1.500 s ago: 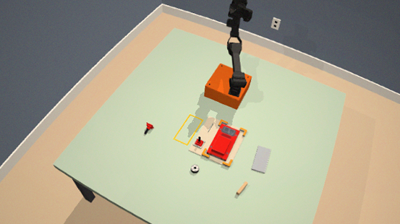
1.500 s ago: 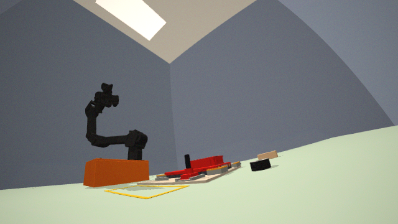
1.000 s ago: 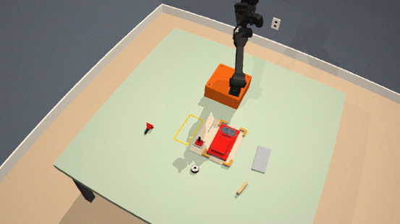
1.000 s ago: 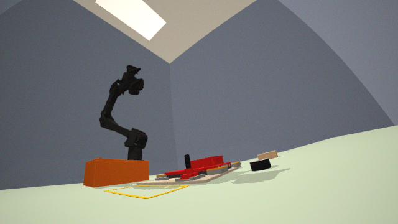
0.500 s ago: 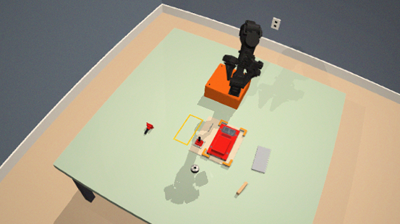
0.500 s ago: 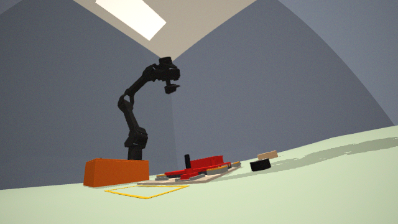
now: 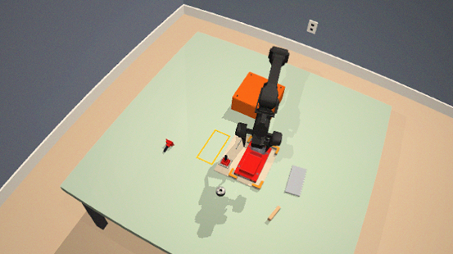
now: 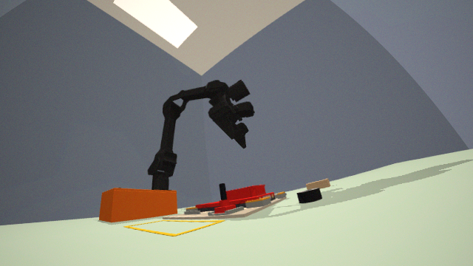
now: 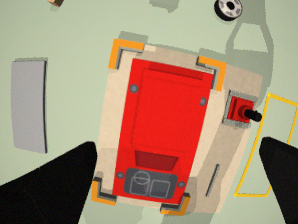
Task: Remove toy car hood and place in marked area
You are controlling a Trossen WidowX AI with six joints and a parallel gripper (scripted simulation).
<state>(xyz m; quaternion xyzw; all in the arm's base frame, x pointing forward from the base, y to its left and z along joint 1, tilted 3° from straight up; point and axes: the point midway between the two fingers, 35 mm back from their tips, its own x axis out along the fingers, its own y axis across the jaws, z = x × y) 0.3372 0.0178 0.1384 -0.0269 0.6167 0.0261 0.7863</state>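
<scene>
Now: gripper tip 10 mm past the red hood, 10 mm to the left of it and 140 mm above it. The rest, counted from my gripper tip: tan block: 180 mm ahead, 160 mm to the left, 170 mm below; black wheel: 150 mm ahead, 90 mm to the right, 170 mm below.
</scene>
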